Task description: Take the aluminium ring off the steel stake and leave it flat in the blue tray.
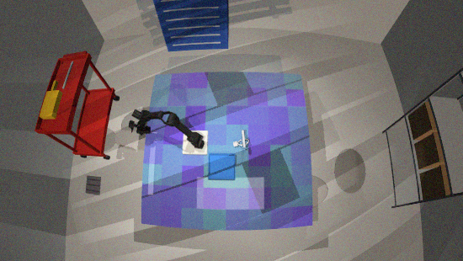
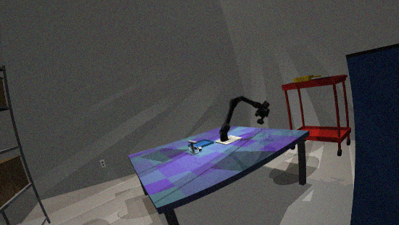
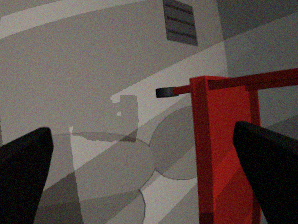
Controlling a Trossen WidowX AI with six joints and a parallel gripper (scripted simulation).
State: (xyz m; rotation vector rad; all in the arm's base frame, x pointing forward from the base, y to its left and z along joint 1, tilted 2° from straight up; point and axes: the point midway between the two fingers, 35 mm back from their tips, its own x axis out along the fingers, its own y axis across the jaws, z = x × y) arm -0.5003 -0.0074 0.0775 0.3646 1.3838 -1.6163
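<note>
Right now my gripper tip is 83 cm short of the aluminium ring, 8 cm to the right of it and 4 cm above it. Also, from my gripper tip: blue tray: 71 cm ahead, 12 cm to the right, 6 cm below.
</note>
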